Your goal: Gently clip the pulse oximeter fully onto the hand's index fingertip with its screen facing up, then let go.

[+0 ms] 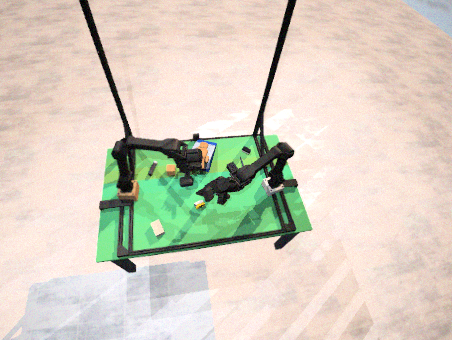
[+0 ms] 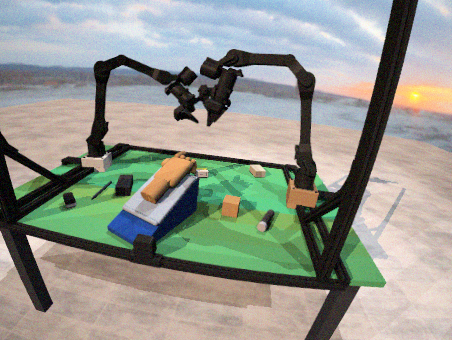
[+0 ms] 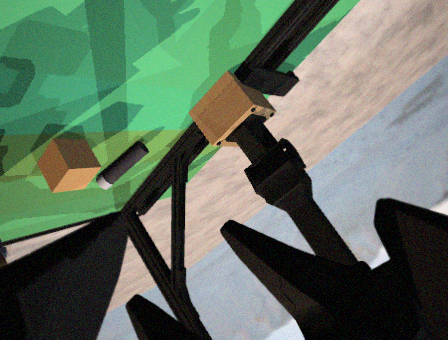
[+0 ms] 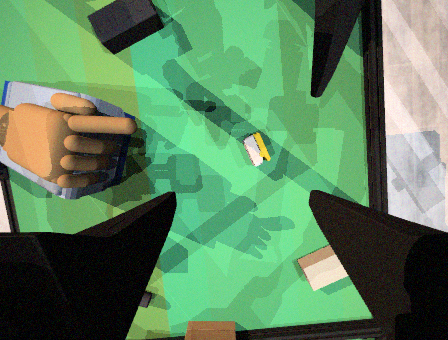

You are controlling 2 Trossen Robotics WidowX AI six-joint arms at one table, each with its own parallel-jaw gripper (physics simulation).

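Places are measured from the left arm's base along level axes (x ahead, y left, z up), in metres.
Pixels of known places: left gripper, between the fingertips: (image 1: 200,189) (image 2: 206,116) (image 3: 251,218) (image 4: 391,123); right gripper, between the fingertips: (image 1: 191,177) (image 2: 211,124) (image 3: 172,265) (image 4: 242,197); left arm's base, origin of its link: (image 1: 273,183) (image 2: 96,154); right arm's base, origin of its link: (image 1: 126,187) (image 2: 303,185) (image 3: 245,128).
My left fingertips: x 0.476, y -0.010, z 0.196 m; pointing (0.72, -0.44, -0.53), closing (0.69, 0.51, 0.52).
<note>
For each thing: its top centre in the pictures, then the offset to it from my left fingertips.
- pulse oximeter, centre of its top: (image 4: 257,149) (image 2: 201,169) (image 1: 199,203) dy -0.031, dx -0.005, dz -0.223 m
- orange cube, centre of its top: (image 3: 77,179) (image 2: 232,199) (image 1: 170,167) dy -0.314, dx +0.088, dz -0.205 m
- dark cylinder, centre of its top: (image 3: 126,172) (image 2: 267,216) dy -0.373, dx +0.194, dz -0.227 m
- cream block, centre of its top: (image 4: 327,271) (image 2: 257,167) (image 1: 157,227) dy +0.027, dx +0.260, dz -0.225 m
- black box, centre of its top: (image 4: 121,14) (image 2: 124,180) (image 1: 234,169) dy -0.182, dx -0.294, dz -0.220 m
- pen, centre of its top: (image 2: 101,188) dy -0.209, dx -0.374, dz -0.246 m
- small black item, centre of its top: (image 2: 68,195) dy -0.309, dx -0.444, dz -0.222 m
The pulse oximeter (image 1: 200,204) (image 2: 202,173) (image 4: 256,149), a small white and yellow clip, lies on the green table away from the hand; its screen cannot be made out. The orange hand (image 1: 204,150) (image 2: 170,175) (image 4: 40,135) rests on a sloped blue and white stand (image 2: 195,200), with its index finger (image 4: 102,124) extended and bare. My right gripper (image 2: 214,117) (image 4: 242,197) is open and empty, pointing down high above the table. My left gripper (image 1: 212,197) (image 2: 187,119) (image 3: 251,218) is open and empty, raised close beside the right one.
An orange cube (image 1: 171,170) (image 2: 231,206) (image 3: 70,165) and a dark cylinder (image 2: 266,220) (image 3: 122,165) lie near each other. A cream block (image 1: 157,228) (image 2: 257,171) (image 4: 324,270), a black box (image 2: 124,185) (image 4: 126,25), a pen (image 2: 101,190) and a small black item (image 2: 69,200) lie around.
</note>
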